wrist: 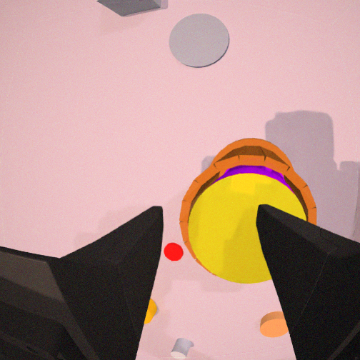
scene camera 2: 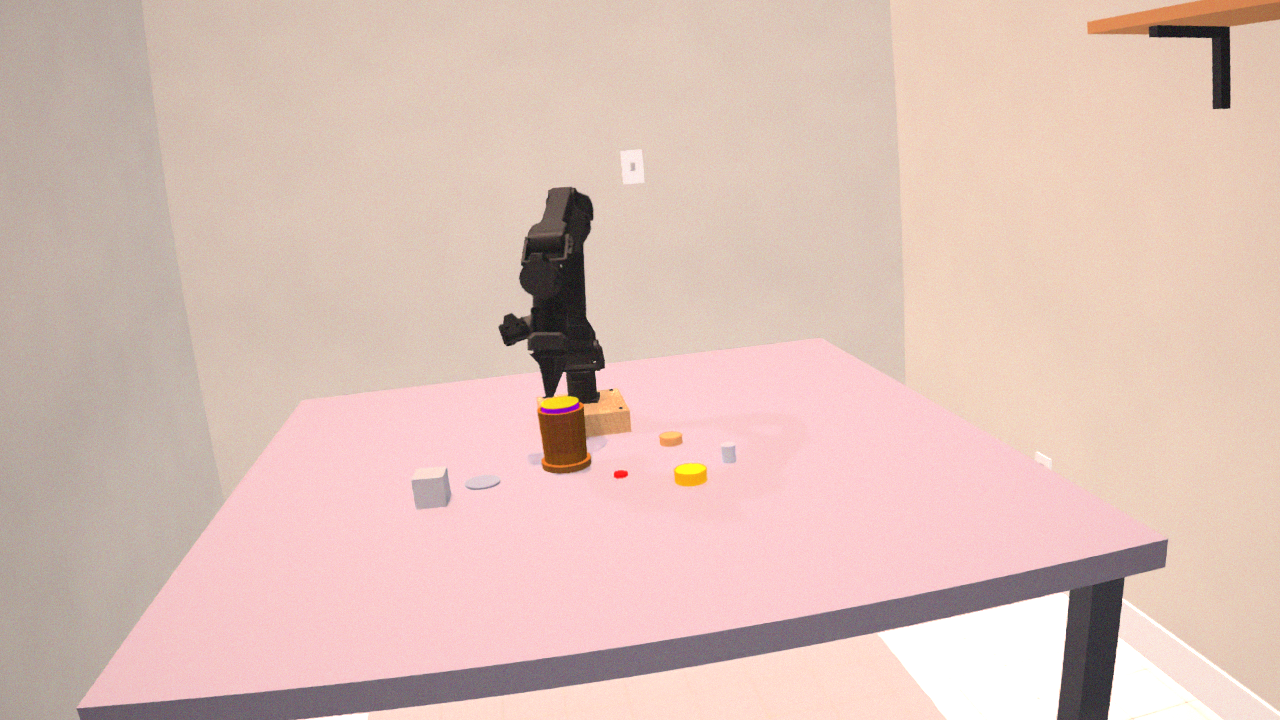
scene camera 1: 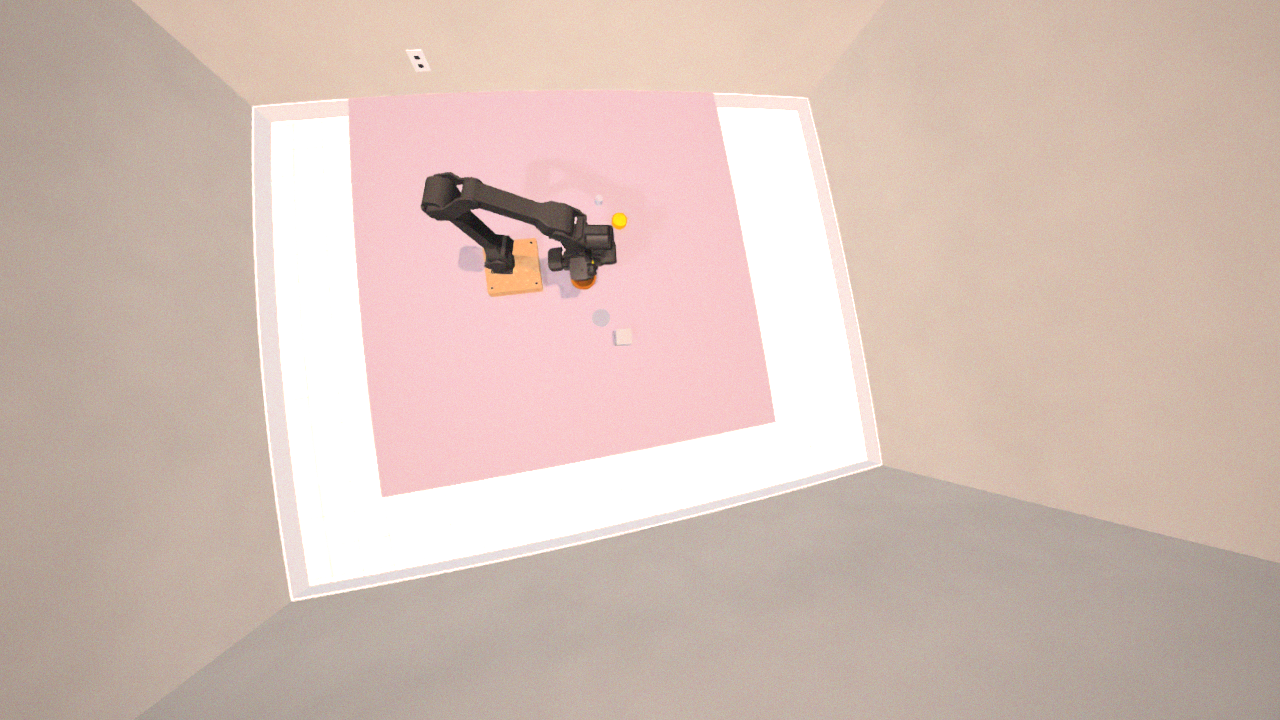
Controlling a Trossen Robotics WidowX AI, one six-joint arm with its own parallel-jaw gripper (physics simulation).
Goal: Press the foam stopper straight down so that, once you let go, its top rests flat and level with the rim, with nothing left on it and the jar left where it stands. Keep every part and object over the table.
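Observation:
The brown-orange jar [scene camera 1: 583,283] [scene camera 2: 564,440] stands upright on the table in front of the arm's base. The foam stopper [scene camera 2: 560,403] [wrist: 230,240] has a yellow top and a purple side band. It sits in the jar mouth with its top a little above the rim, and the purple band shows above the rim in the scene camera 2 view. Nothing is seen lying on its visible top. My gripper [scene camera 2: 548,394] [wrist: 210,214] is partly open and empty, close above the jar. In the wrist view the right finger overlaps the stopper and the left finger is beyond the rim.
A grey disc [scene camera 1: 600,317] [scene camera 2: 482,481] [wrist: 199,40] and a grey cube [scene camera 1: 622,336] [scene camera 2: 430,488] lie to one side. A red disc [scene camera 2: 620,473] [wrist: 173,251], yellow disc [scene camera 1: 619,220] [scene camera 2: 690,474], orange disc [scene camera 2: 670,438] [wrist: 273,324] and small white cylinder [scene camera 1: 598,199] [scene camera 2: 728,453] lie opposite.

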